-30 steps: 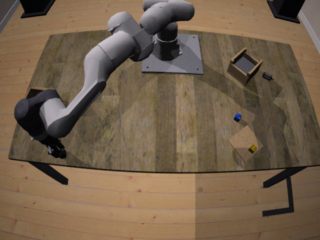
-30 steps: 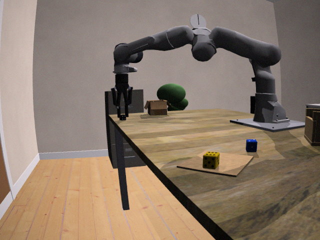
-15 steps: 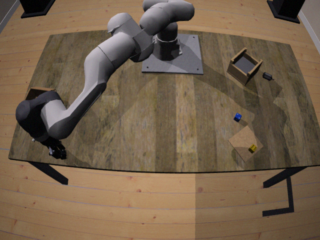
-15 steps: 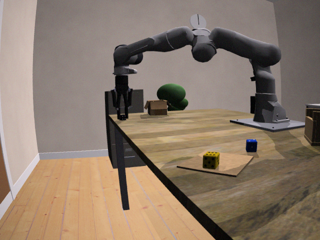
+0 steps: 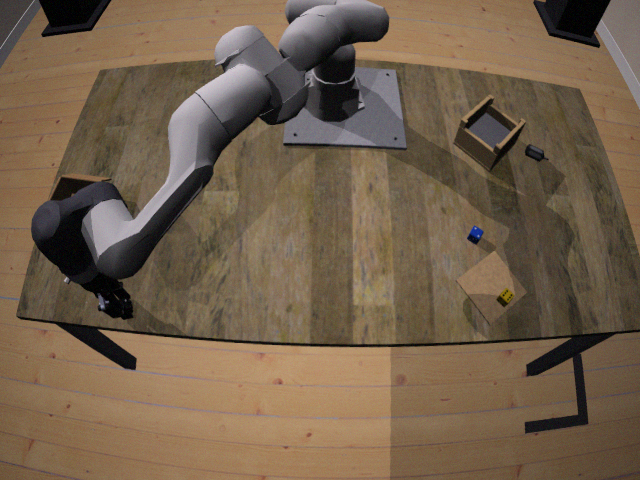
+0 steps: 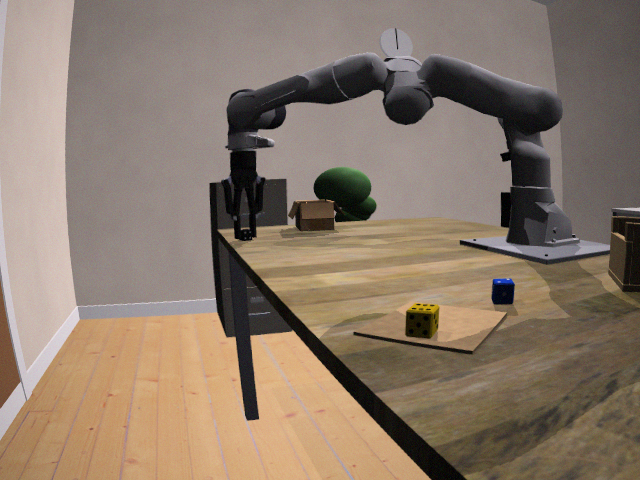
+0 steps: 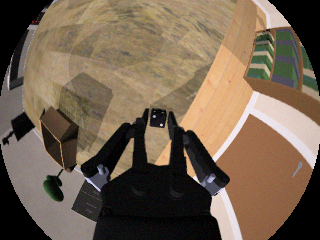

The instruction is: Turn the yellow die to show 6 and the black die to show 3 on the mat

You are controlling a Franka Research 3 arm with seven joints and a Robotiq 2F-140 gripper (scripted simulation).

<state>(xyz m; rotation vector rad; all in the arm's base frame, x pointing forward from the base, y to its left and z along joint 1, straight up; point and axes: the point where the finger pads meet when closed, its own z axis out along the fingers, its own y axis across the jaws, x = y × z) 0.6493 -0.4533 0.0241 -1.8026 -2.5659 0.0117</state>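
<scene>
The black die is 2 cm below my hand. Round my hand: cardboard box: 25 cm behind, 20 cm to the right, 1 cm above; then tan mat: 87 cm to the left, 12 cm behind, 4 cm below; then blue die: 83 cm to the left, 25 cm behind, 2 cm below.
</scene>
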